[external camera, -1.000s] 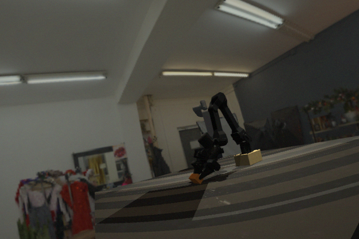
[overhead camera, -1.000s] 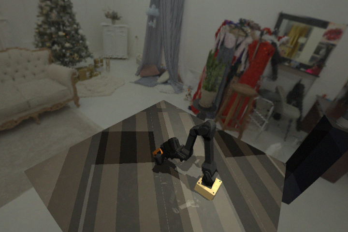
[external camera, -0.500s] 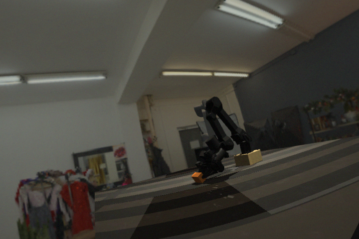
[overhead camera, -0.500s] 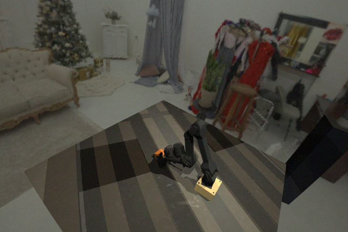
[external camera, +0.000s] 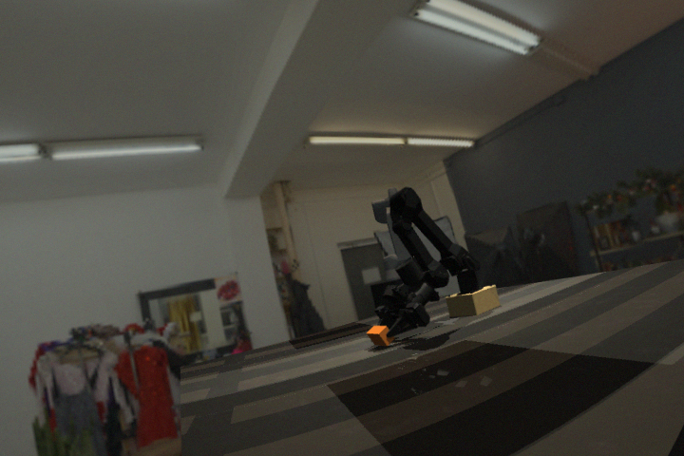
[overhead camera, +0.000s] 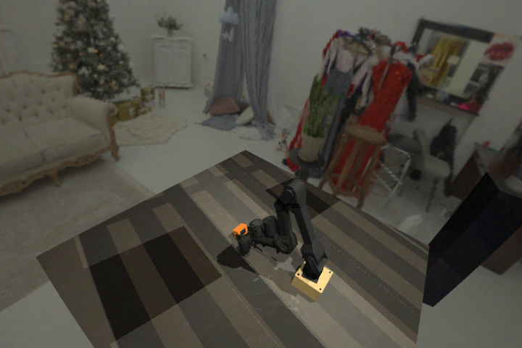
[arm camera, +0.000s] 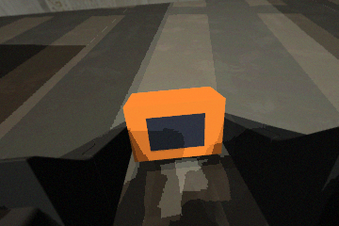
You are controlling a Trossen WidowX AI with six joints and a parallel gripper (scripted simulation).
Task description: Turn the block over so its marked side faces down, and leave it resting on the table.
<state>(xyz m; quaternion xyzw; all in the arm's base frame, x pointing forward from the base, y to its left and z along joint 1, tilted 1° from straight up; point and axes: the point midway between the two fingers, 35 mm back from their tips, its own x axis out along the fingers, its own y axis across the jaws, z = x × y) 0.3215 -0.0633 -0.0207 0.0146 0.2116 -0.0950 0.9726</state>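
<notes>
The block lies 1 cm behind my gripper tip.
</notes>
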